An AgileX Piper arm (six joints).
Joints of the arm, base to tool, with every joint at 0 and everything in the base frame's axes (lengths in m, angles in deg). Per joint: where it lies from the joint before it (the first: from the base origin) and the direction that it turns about. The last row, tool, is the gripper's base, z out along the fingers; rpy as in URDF.
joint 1: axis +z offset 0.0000 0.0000 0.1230
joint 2: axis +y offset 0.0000 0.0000 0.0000
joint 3: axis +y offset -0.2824 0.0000 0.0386
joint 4: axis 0.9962 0 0.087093 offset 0.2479 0.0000 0.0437
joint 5: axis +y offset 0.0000 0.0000 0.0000
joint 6: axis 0.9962 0 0.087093 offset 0.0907 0.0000 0.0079
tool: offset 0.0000 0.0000 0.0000 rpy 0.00 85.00 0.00
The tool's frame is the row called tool.
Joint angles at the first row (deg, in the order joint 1, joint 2, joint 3, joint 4, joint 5, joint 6):
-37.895 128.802 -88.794 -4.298 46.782 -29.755
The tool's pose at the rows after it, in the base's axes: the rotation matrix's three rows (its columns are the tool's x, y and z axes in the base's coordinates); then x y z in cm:
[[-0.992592, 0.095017, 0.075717], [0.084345, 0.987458, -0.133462], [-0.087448, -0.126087, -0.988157]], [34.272, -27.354, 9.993]
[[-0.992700, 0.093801, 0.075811], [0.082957, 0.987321, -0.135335], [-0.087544, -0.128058, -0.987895]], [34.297, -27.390, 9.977]
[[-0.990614, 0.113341, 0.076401], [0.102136, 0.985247, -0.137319], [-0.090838, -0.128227, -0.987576]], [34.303, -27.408, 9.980]
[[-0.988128, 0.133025, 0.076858], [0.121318, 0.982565, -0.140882], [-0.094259, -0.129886, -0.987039]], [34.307, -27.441, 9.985]
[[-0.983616, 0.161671, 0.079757], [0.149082, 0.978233, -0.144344], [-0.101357, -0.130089, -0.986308]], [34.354, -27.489, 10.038]
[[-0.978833, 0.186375, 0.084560], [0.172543, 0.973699, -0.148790], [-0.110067, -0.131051, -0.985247]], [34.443, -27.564, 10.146]
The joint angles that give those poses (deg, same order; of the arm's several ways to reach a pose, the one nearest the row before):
-37.895 129.233 -88.823 -4.652 46.522 -29.755
-37.895 129.308 -88.922 -4.768 46.479 -29.755
-37.894 129.309 -88.924 -4.871 46.386 -28.563
-37.895 129.309 -88.924 -5.083 46.246 -27.292
-37.895 129.308 -89.044 -5.170 46.114 -25.590
-37.895 129.308 -89.302 -5.225 45.996 -24.143

